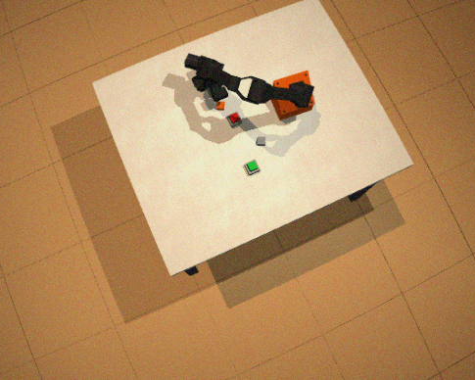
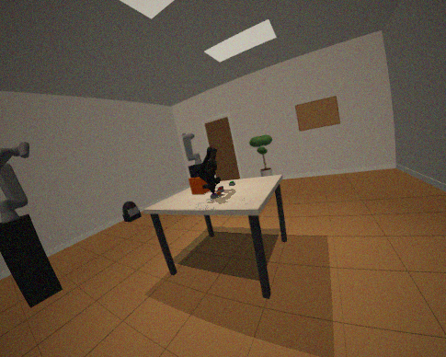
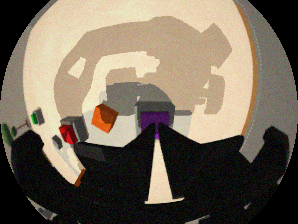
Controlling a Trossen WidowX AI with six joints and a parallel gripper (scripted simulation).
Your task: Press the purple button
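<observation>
Right now the purple button is 10 mm below my gripper tip. Also, from my gripper tip: orange block: 10 mm behind, 80 mm to the left, 20 mm below; grey block: 120 mm behind, 280 mm to the left, 20 mm below; red button: 40 mm behind, 150 mm to the left.
</observation>
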